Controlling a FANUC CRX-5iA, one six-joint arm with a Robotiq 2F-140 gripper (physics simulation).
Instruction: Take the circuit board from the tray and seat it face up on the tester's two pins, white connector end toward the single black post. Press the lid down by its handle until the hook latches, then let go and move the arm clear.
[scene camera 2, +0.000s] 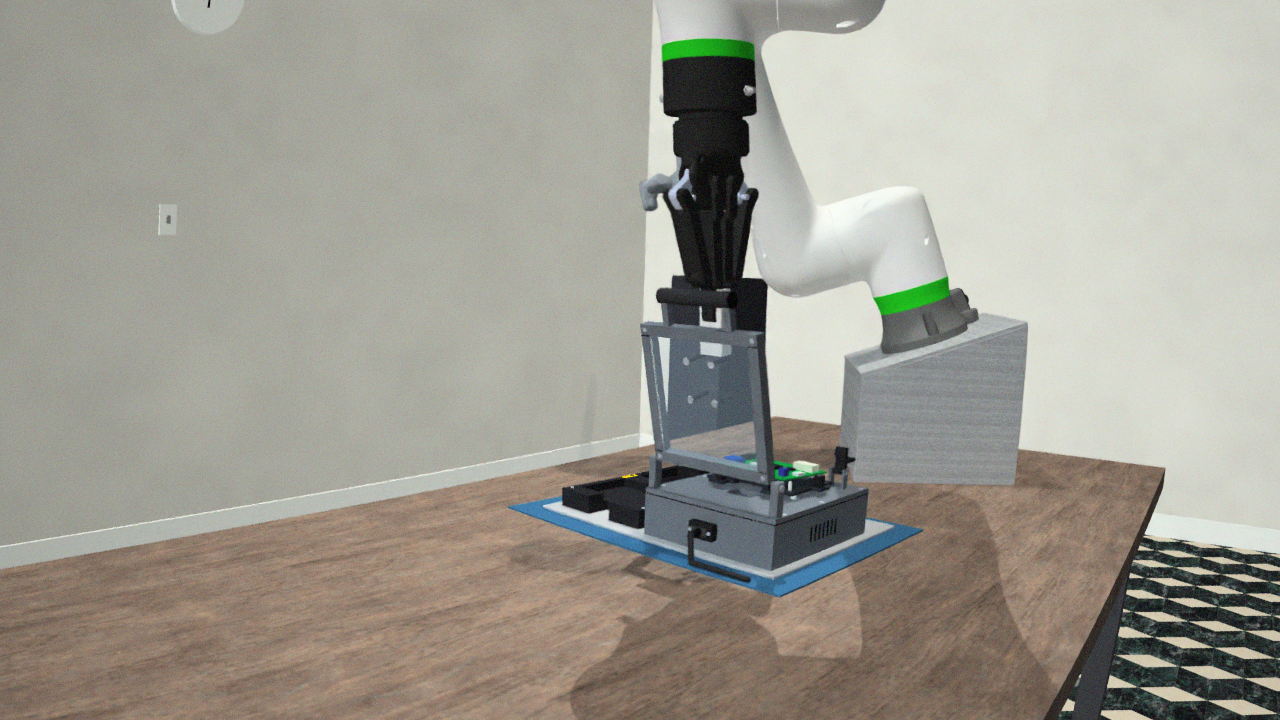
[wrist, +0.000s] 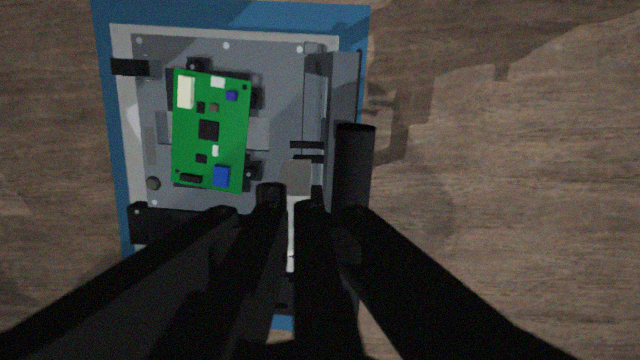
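Pixels of known places: gripper, fingertip midpoint: (scene camera 2: 715, 354) (wrist: 298, 181); arm's base, link origin: (scene camera 2: 925, 340).
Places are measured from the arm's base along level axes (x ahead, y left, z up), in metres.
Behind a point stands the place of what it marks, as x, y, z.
Note:
The green circuit board (scene camera 2: 787, 469) @(0.524, 0.131, -0.110) (wrist: 210, 131) @(0.506, 0.092, -0.115) lies face up on the grey tester (scene camera 2: 666, 521) @(0.609, 0.037, -0.173) (wrist: 280, 65) @(0.563, 0.157, -0.141), slightly turned relative to the tester's edges in the wrist view. Its cream-white connector (wrist: 185, 92) @(0.485, 0.126, -0.110) is at the upper left there, near a black post (wrist: 195, 64) @(0.490, 0.151, -0.119). The pins under the board are hidden. The lid (scene camera 2: 761, 411) @(0.617, 0.167, -0.034) (wrist: 343, 90) @(0.628, 0.151, 0.040) stands open, nearly upright. Its black bar handle (scene camera 2: 691, 296) @(0.645, 0.095, 0.070) (wrist: 354, 165) @(0.636, 0.126, 0.077) is at the top. The black hook (scene camera 2: 842, 459) @(0.440, 0.145, -0.109) (wrist: 130, 67) @(0.442, 0.143, -0.099) stands at the opposite side. My gripper (scene camera 2: 713, 284) (wrist: 298, 181) @(0.607, 0.095, 0.013) is shut and empty, right beside the handle; contact is unclear.
The black tray (scene camera 2: 585, 497) @(0.608, -0.101, -0.176) (wrist: 165, 222) @(0.425, -0.042, -0.183) is beside the tester on a blue mat (scene camera 2: 541, 509) @(0.635, -0.152, -0.199) (wrist: 305, 15) @(0.575, 0.209, -0.199). A dark upright panel (scene camera 2: 750, 304) with pegs stands behind the lid. A black cable (scene camera 2: 716, 569) @(0.640, 0.141, -0.194) runs from the tester's side. The arm's grey base block (scene camera 2: 935, 411) @(0.115, 0.089, -0.093) stands behind on the table.

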